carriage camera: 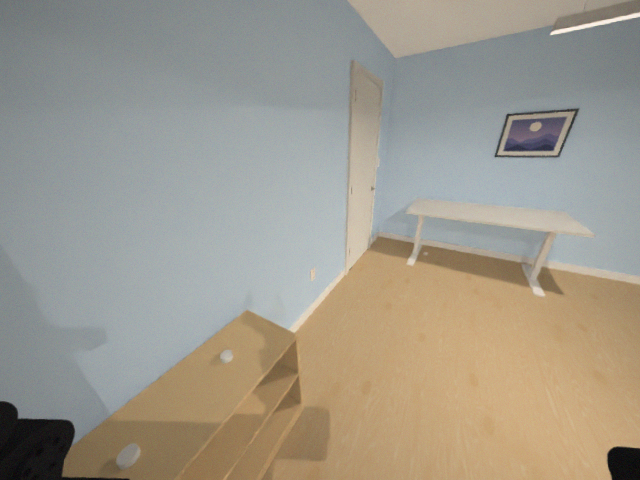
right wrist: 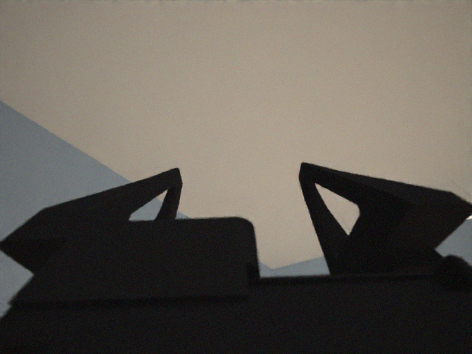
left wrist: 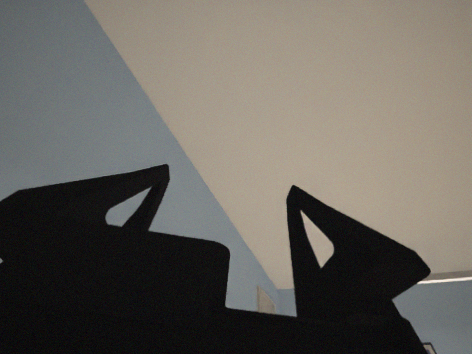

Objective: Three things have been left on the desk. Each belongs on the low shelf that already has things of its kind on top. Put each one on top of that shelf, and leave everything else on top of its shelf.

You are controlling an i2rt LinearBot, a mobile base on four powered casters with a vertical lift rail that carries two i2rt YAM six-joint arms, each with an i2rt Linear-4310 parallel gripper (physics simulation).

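Frame: origin at the left arm's base, x ahead, y left, z up, level; millimetres.
Seen in the pictures: left gripper, fingertip midpoint: (left wrist: 229,182); right gripper, fingertip midpoint: (right wrist: 239,172).
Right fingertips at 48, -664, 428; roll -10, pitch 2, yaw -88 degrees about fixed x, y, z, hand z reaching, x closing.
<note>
A point is followed by its place in that frame, as x, y, z.
A low wooden shelf (carriage camera: 170,392) @[435, 289, -474] stands along the wall at the lower left of the carriage view. Two white round things lie on its top: one (carriage camera: 226,355) @[582, 128, -451] towards the far end and one (carriage camera: 128,456) @[239, 274, -451] nearer, at the bottom left. A white desk (carriage camera: 496,214) @[2361, -2160, -365] stands far off at the right against the back wall; I make out no objects on its top from here. My left gripper (left wrist: 229,182) @[36, -6, 436] is open and empty, with wall and ceiling behind it in the left wrist view. My right gripper (right wrist: 239,172) @[48, -664, 428] is open and empty, with the ceiling behind it.
A closed door (carriage camera: 364,165) @[2614, -719, 154] is in the wall beyond the shelf. Wooden floor (carriage camera: 439,372) @[994, -1096, -1085] lies between the shelf and the desk. A tiny white spot shows on the floor under the desk. A framed picture (carriage camera: 537,133) @[2688, -2548, 436] hangs above the desk. Black arm parts show at both lower corners.
</note>
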